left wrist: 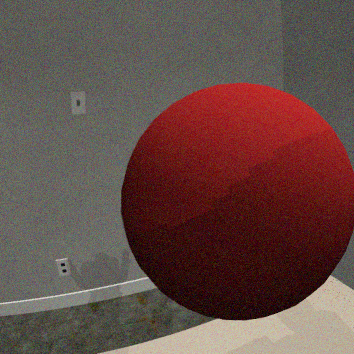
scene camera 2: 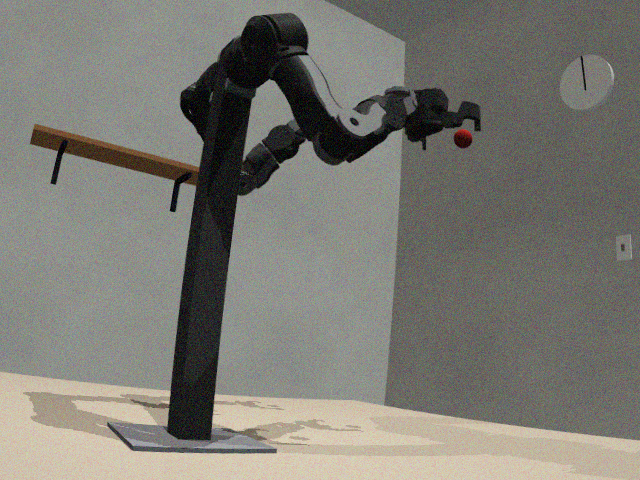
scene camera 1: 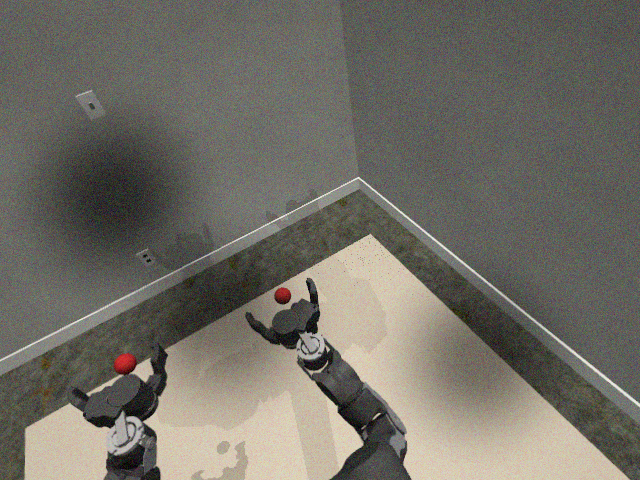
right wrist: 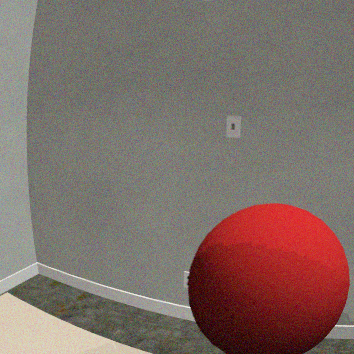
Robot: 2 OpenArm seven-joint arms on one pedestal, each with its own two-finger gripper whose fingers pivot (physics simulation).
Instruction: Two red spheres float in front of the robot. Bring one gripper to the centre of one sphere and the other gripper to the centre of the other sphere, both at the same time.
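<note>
One red sphere [scene camera 1: 124,363] [left wrist: 237,200] floats between the fingertips of my open left gripper [scene camera 1: 117,370] in scene camera 1. It fills much of the left wrist view, right of centre. The other red sphere [scene camera 1: 282,295] [scene camera 2: 462,138] [right wrist: 270,280] floats between the fingertips of my open right gripper [scene camera 1: 279,298] [scene camera 2: 450,135], a little toward the right-hand fingertip in scene camera 2. It looks smaller and sits at the lower right of the right wrist view. My left gripper and its sphere do not show in scene camera 2. No fingers show in the wrist views.
The dark pedestal [scene camera 2: 204,320] stands on a grey base plate [scene camera 2: 232,443]. A wooden shelf [scene camera 2: 113,155] is on the wall behind it. A round clock [scene camera 2: 586,82] hangs at the upper right. Wall plates [scene camera 1: 90,104] [left wrist: 78,103] [right wrist: 233,126] are on the wall beyond the spheres.
</note>
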